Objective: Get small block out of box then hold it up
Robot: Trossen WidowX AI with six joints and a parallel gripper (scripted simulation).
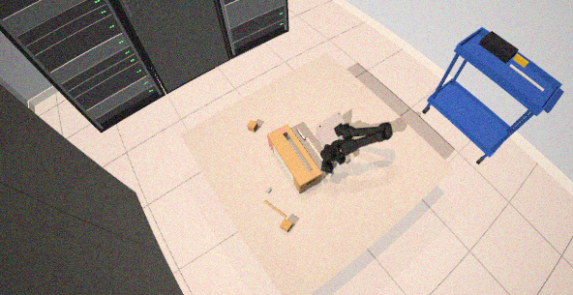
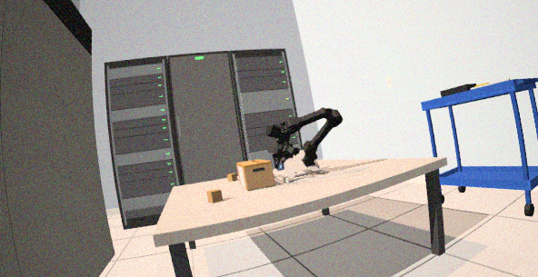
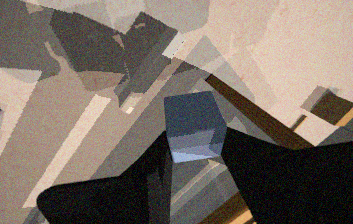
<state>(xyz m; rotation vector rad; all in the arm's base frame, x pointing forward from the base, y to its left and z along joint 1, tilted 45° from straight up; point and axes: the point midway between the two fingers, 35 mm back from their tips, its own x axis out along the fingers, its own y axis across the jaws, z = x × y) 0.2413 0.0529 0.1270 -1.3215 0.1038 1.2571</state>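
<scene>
Right now my gripper tip is 10 mm past the light-blue block, 10 mm to the right of it and 10 mm below it. From my gripper tip the other things lie so: thin stick (360 mm ahead, 70 mm below); then box (50 mm ahead, 150 mm to the right, 20 mm below).
</scene>
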